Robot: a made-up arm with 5 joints.
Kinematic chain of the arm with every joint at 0, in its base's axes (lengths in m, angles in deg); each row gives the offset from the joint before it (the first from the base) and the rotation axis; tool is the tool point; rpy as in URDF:
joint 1: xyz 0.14 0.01 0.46 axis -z
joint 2: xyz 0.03 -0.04 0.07 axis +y
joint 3: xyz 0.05 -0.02 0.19 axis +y
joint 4: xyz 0.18 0 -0.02 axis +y
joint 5: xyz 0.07 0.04 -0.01 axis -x
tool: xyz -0.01 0 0 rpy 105.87 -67.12 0.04
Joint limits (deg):
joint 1: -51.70..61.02
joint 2: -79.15..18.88
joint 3: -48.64..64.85
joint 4: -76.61..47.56
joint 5: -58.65..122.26
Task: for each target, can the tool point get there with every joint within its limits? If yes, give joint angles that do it. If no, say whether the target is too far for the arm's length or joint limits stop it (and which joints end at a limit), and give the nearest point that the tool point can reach.
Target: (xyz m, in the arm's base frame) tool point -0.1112 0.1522 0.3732
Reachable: no: joint limits stop it (at a limit: joint 1, joint 2, joint 3, joint 4) | nearest point 0.2124 0.0694 0.4740 | short by 0.349 m
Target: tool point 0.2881 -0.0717 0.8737
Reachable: yes | joints 22.09 -20.93 -14.33 -63.60 82.22
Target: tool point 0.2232 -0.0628 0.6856
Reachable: yes | joints 30.74 -68.91 50.76 5.37 46.98
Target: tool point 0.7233 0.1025 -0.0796
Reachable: no: too far | nearest point 0.3980 0.0509 0.4845 | short by 0.653 m
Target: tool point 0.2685 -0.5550 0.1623
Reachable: no: too far | nearest point 0.2622 -0.2519 0.5034 | short by 0.456 m
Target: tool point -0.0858 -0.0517 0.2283
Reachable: no: joint limits stop it (at a limit: joint 1, joint 2, joint 3) | nearest point 0.1730 -0.0909 0.4623 | short by 0.351 m
